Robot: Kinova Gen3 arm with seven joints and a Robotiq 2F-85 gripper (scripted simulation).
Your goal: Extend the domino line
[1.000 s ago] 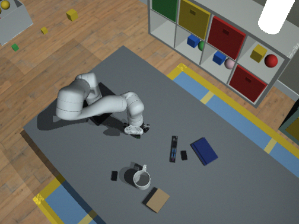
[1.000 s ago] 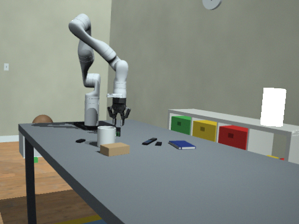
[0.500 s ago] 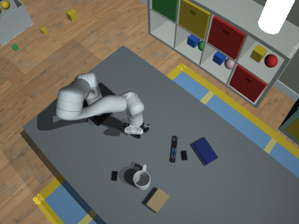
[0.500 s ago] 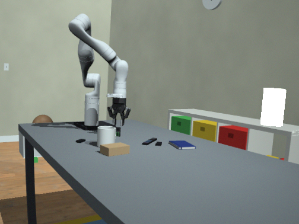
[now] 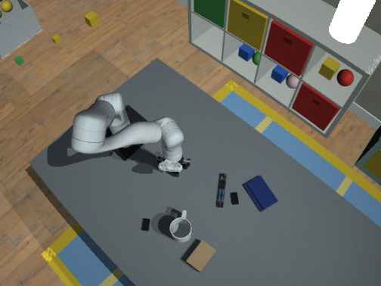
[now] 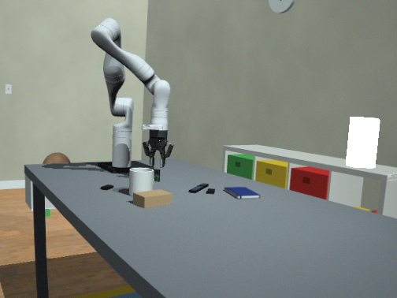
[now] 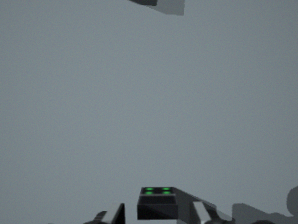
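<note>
The dark domino is 5 cm below my hand. From my hand the other things lie so: white mug (20 cm ahead, 16 cm to the right, 4 cm below); then cardboard box (33 cm ahead, 18 cm to the right, 6 cm below).
</note>
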